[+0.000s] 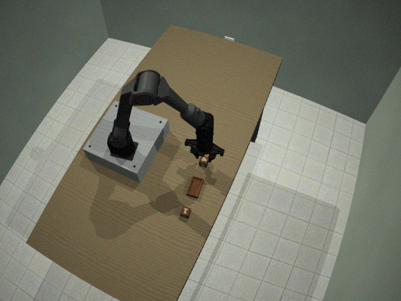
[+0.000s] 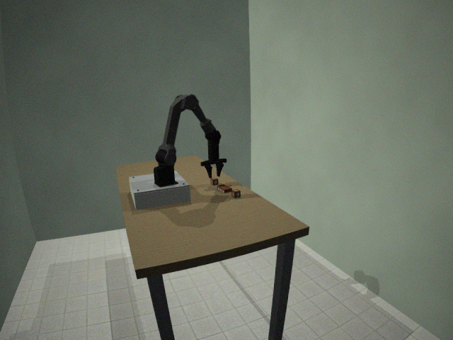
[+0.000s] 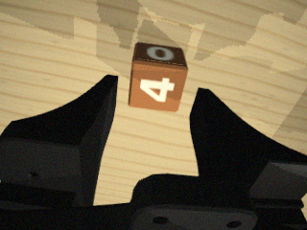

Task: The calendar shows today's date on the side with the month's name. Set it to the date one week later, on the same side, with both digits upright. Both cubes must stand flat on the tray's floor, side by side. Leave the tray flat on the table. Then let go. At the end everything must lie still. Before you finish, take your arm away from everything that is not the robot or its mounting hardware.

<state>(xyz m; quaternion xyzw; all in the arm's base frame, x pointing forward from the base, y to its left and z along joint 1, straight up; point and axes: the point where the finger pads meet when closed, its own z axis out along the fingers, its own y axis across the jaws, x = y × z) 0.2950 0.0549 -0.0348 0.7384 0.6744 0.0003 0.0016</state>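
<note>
My hand is 3 cm above the cube. Also, from my hand: brown tray (11 cm to the right, 4 cm below, 1 cm behind).
</note>
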